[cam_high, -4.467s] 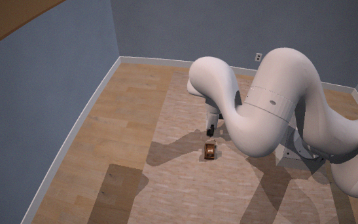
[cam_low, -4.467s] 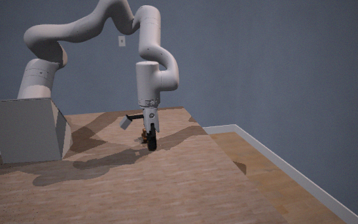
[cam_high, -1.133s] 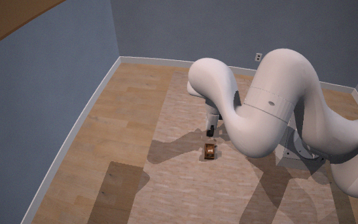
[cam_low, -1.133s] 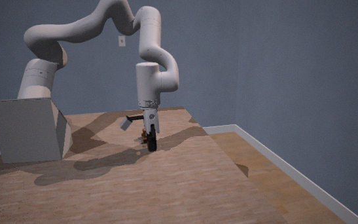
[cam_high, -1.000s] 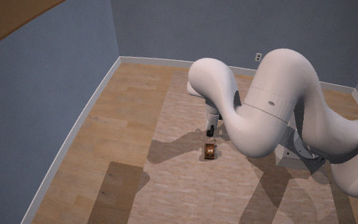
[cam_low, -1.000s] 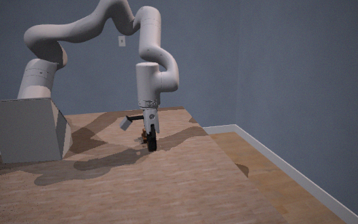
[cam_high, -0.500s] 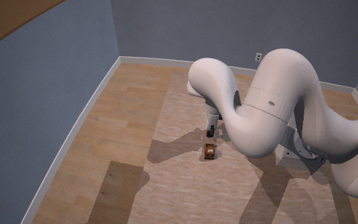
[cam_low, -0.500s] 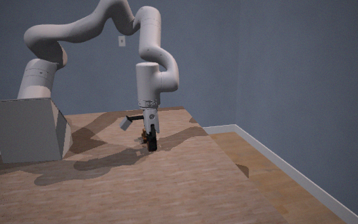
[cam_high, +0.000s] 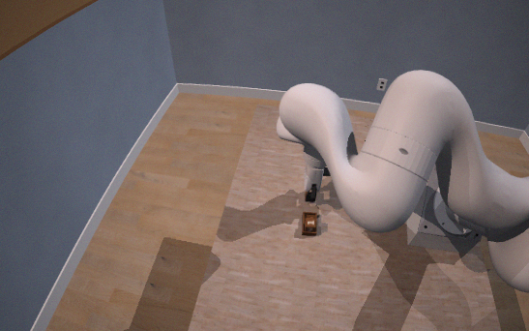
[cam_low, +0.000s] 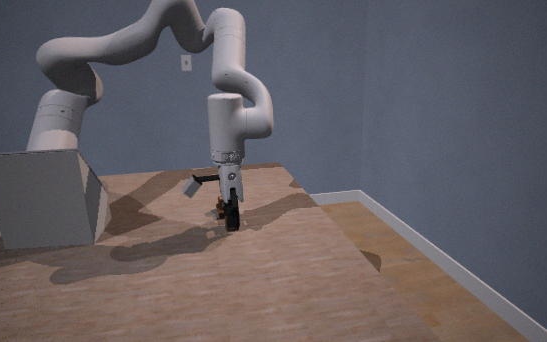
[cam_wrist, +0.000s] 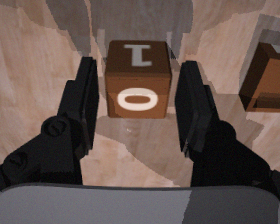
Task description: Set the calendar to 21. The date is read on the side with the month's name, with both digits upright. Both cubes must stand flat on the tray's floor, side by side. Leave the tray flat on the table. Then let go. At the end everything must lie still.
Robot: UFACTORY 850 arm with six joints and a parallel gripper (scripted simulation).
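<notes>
Now: the brown wooden date cube 20 mm below my hand. Also, from my hand: brown tray 110 mm to the left, 30 mm below.
</notes>
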